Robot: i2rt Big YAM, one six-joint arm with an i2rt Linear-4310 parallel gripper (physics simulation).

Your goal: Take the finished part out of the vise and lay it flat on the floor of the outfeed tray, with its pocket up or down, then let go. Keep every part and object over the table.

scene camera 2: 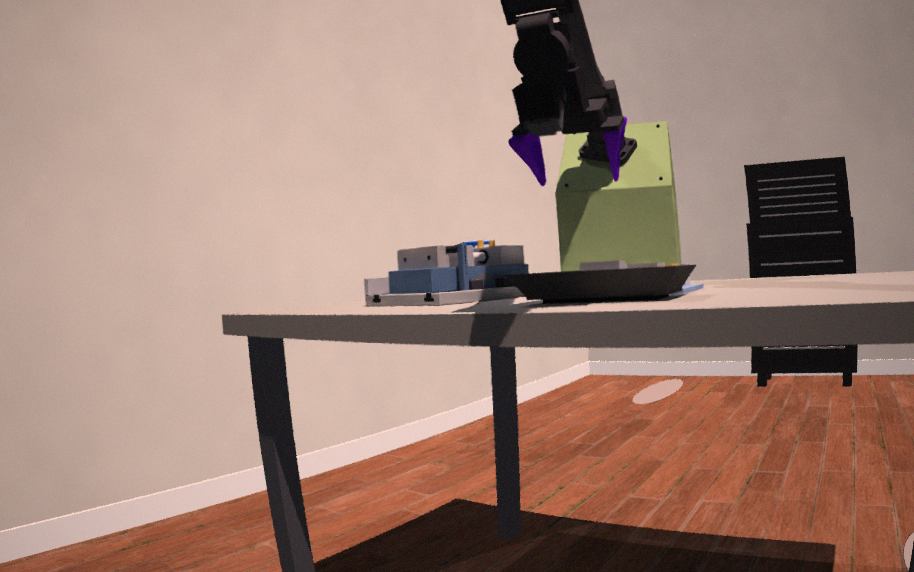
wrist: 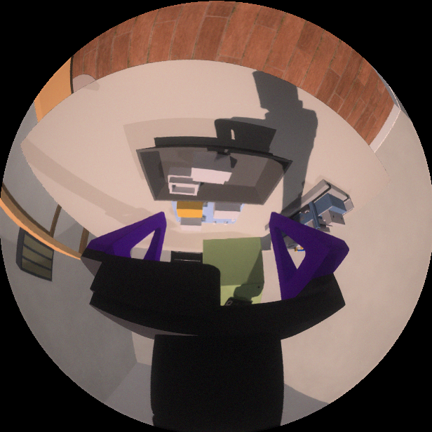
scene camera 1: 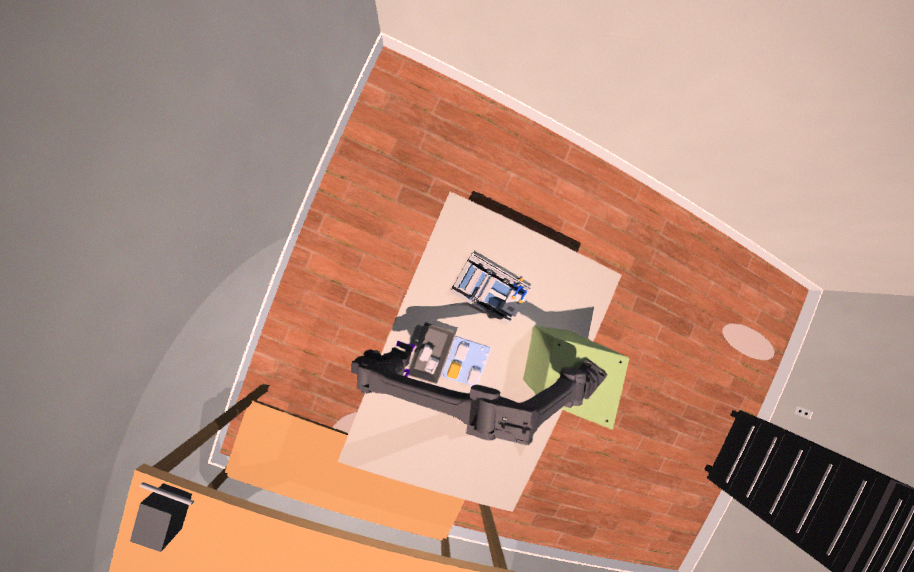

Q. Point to a light blue plate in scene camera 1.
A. At 474,357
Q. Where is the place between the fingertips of my gripper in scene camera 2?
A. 580,182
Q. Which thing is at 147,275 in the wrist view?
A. My gripper.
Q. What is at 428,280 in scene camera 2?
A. A vise.
